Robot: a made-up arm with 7 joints.
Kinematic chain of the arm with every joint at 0, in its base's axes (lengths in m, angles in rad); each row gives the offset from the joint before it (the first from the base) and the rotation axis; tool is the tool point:
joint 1: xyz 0 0 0.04 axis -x
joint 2: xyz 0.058 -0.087 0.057 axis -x
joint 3: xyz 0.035 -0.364 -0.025 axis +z
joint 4: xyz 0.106 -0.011 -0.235 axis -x
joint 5: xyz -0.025 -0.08 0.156 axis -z
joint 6: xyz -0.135 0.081 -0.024 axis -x
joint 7: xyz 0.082 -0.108 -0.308 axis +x
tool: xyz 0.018 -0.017 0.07
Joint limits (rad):
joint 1: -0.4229..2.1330
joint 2: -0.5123..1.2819
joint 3: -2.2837..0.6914
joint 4: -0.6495..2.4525
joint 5: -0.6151..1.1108
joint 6: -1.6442..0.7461
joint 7: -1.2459..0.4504
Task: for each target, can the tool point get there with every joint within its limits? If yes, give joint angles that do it. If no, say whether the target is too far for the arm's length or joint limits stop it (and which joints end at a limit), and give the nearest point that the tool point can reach.
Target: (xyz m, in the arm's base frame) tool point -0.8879 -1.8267 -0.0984
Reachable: no: too far | nearest point -0.1619 -0.8679 -0.0124 | short by 1.206 m
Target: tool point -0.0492 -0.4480 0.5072
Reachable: yes | joints 0.5952 0.8382 -1.2491 2.1958 -0.1417 -1.0510 -0.5563
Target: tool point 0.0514 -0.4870 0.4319
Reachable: yes | joints 0.9391 0.3039 -0.6126 0.8718 -0.3384 -0.5586 -0.5708
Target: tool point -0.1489 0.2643 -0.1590
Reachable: no: joint limits stop it (at a limit: joint 1, joint 2, joint 3, joint 6, joint 7) | nearest point -0.0186 0.1180 -0.2420 | short by 0.213 m
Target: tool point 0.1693 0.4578 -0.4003
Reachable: no: joint limits stop it (at a limit: joint 1, joint 2, joint 3, joint 6, joint 7) | nearest point 0.1757 0.2146 -0.3738 | short by 0.245 m
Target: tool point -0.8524 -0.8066 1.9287
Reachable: no: too far | nearest point -0.1320 -0.3506 0.8610 | short by 1.366 m
